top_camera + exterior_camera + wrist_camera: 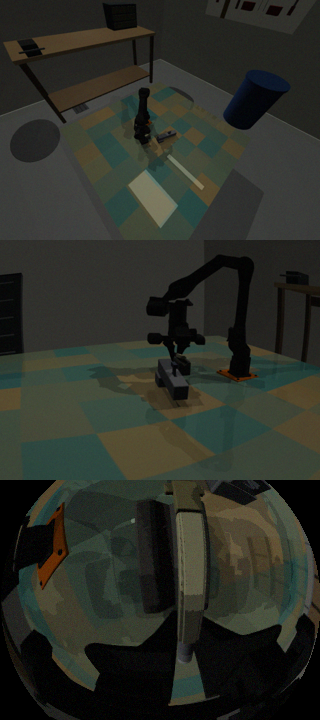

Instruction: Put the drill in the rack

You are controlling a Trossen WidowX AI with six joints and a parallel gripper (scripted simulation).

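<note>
Now: the drill 4 cm to the left of my gripper tip and 4 cm above it. Round my gripper tip: dark rack: 5 cm to the left, 1 cm above; then short key: 10 cm ahead, 23 cm to the left, 4 cm above; then long grey block: 9 cm ahead, 21 cm to the left, 2 cm above.
</note>
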